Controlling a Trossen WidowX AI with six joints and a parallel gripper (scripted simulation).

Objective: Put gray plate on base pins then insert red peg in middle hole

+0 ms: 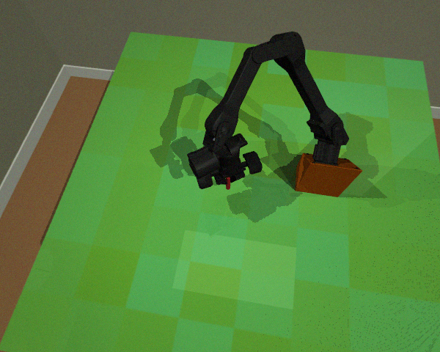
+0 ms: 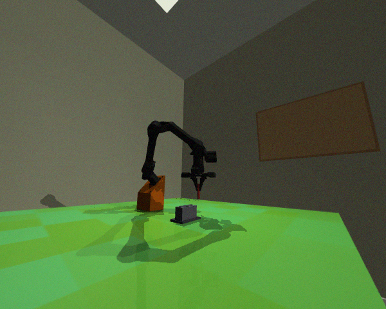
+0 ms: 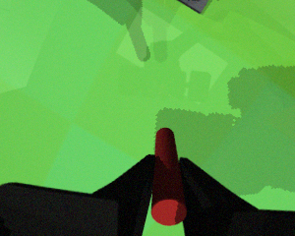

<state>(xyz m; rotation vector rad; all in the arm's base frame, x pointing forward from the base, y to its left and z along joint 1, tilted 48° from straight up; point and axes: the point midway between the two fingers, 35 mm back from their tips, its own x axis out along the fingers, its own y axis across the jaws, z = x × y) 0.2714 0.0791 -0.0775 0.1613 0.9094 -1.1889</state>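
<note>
Right now the gray plate is 160 mm to the right of my gripper tip, 80 mm ahead of it and 70 mm below it. Also, from my gripper tip: red peg (right at my gripper tip).
</note>
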